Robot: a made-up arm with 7 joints.
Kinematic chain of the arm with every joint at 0, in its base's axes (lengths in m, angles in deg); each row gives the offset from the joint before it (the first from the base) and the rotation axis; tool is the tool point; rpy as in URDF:
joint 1: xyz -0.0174 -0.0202 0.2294 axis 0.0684 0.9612 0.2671
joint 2: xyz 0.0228 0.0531 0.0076 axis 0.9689 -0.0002 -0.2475
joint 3: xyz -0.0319 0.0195 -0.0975 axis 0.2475 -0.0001 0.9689
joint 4: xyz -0.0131 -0.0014 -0.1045 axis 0.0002 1 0
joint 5: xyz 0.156 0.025 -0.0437 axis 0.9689 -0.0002 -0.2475
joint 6: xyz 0.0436 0.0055 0.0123 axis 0.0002 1 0
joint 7: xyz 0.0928 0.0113 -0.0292 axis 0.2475 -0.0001 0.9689
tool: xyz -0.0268 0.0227 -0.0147 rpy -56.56 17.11 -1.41
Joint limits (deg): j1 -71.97..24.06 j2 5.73..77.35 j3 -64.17..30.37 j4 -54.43..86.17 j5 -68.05..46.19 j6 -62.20..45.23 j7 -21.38..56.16
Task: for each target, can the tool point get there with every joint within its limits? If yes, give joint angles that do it. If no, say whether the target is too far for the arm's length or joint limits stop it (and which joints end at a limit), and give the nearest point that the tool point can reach.
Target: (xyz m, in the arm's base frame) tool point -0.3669 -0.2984 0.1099
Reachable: no: joint limits stop it (at a limit: joint 1, joint 2, joint 3, joint 5, joint 6, joint 7) | nearest point -0.1160 -0.1429 -0.0962 | short by 0.360 m
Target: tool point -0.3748 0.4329 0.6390
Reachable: no: too far | nearest point -0.0134 0.2458 0.5485 | short by 0.417 m
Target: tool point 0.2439 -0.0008 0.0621
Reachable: yes | joints -6.61 25.24 -31.13 -11.85 28.47 -15.62 -2.94
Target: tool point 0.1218 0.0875 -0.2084
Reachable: yes | joints -16.15 15.18 -51.46 67.80 -4.99 -14.03 48.75
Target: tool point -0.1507 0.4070 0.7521
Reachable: no: too far | nearest point 0.0117 0.2935 0.5470 | short by 0.285 m
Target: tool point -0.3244 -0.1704 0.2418
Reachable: no: joint limits stop it (at a limit: joint 1, joint 2, joint 3, joint 5, joint 6, joint 7) | nearest point -0.0409 -0.0673 0.3044 | short by 0.308 m
